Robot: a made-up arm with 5 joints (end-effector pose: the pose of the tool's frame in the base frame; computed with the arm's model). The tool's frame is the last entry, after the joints. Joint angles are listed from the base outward.
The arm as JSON. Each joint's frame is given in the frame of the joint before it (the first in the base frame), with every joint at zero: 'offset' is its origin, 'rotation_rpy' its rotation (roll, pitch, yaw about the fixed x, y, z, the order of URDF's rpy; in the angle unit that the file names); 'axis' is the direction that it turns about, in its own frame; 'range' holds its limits. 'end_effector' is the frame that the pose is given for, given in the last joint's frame.
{
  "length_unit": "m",
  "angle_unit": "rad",
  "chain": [
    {
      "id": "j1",
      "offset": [
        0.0,
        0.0,
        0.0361
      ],
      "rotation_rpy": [
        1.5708,
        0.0,
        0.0
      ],
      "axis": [
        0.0,
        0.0,
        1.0
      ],
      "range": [
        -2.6,
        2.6
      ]
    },
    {
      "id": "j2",
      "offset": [
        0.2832,
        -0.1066,
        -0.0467
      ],
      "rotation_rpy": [
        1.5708,
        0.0,
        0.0
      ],
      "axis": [
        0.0,
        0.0,
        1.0
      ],
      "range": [
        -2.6,
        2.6
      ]
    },
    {
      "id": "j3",
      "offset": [
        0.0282,
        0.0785,
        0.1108
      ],
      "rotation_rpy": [
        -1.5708,
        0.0,
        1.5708
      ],
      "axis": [
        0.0,
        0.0,
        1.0
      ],
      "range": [
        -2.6,
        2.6
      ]
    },
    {
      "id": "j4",
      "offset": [
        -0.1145,
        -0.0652,
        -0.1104
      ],
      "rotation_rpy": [
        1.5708,
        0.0,
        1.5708
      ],
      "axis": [
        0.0,
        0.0,
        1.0
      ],
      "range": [
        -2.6,
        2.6
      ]
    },
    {
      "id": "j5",
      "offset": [
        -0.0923,
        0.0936,
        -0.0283
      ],
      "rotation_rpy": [
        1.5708,
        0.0,
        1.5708
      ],
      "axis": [
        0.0,
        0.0,
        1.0
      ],
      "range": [
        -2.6,
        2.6
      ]
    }
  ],
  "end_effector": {
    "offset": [
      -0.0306,
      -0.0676,
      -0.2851
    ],
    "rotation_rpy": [
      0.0,
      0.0,
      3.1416
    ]
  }
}
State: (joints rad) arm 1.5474 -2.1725 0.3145 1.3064 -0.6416
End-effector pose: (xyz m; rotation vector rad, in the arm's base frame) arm 0.4540 0.4369 0.0017 -0.0519 -1.4145 2.3370
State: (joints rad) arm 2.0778 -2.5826 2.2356 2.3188 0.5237
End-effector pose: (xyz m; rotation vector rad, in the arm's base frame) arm 0.4334 0.4048 0.2041 0.1741 -0.9369 -0.4885
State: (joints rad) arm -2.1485 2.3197 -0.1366 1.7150 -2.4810
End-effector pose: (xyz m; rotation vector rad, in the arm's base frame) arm -0.2073 -0.3386 0.2554 -0.7646 -2.0391 -0.7155
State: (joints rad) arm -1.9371 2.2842 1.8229 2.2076 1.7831
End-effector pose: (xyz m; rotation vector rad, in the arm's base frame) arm -0.3017 -0.3012 0.3030 -0.8878 -1.8961 -1.7237
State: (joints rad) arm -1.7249 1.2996 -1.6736 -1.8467 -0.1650
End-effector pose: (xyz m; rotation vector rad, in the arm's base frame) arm -0.0300 0.1992 -0.0066 1.4961 1.7721 -1.0494
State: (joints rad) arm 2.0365 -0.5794 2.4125 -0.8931 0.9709
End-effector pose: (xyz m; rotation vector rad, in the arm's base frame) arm 0.0571 -0.3890 0.3822 -0.8673 -0.6440 -1.6930
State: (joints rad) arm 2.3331 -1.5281 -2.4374 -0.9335 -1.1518
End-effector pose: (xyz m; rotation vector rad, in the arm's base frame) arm -0.2575 -0.1298 0.1845 -0.8749 0.2706 0.4669
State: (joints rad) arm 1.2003 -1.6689 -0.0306 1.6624 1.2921
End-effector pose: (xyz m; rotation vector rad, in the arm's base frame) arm 0.4065 0.5608 0.0008 0.6632 1.6529 -1.6503
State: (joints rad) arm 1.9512 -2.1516 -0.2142 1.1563 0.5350
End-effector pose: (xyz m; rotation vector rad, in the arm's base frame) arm 0.4876 0.3079 0.0950 1.1860 1.1010 -2.4078
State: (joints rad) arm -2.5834 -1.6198 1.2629 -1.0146 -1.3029
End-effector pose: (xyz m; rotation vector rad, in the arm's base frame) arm -0.7017 -0.1323 0.0900 -0.6529 1.3228 0.8646
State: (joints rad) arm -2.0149 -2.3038 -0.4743 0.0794 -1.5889
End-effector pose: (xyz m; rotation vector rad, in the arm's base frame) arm -0.5165 0.0032 0.2569 0.6749 2.3896 0.5846
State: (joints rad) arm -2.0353 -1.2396 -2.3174 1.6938 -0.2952
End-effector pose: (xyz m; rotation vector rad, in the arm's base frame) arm -0.2988 0.4829 -0.4962 -0.2306 1.6853 -2.3662
